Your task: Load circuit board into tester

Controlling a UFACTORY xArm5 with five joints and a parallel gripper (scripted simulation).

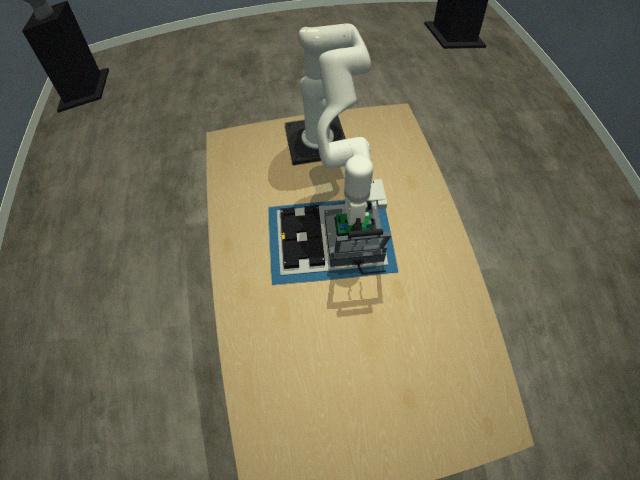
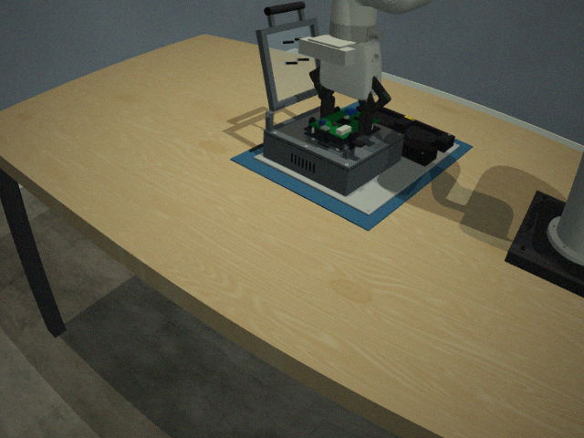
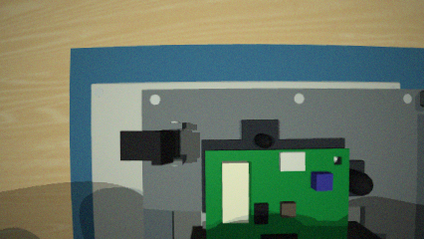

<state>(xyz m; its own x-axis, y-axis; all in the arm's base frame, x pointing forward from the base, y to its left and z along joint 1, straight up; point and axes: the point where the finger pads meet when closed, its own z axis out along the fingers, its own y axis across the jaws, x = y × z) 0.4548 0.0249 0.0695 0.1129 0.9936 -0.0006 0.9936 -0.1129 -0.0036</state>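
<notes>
Right now the green circuit board is right at my hand. The rest, counted from my hand: black nest: 10 mm ahead, 10 mm to the left, 20 mm below; clear lid: 120 mm ahead, 10 mm to the right, 90 mm above.
</notes>
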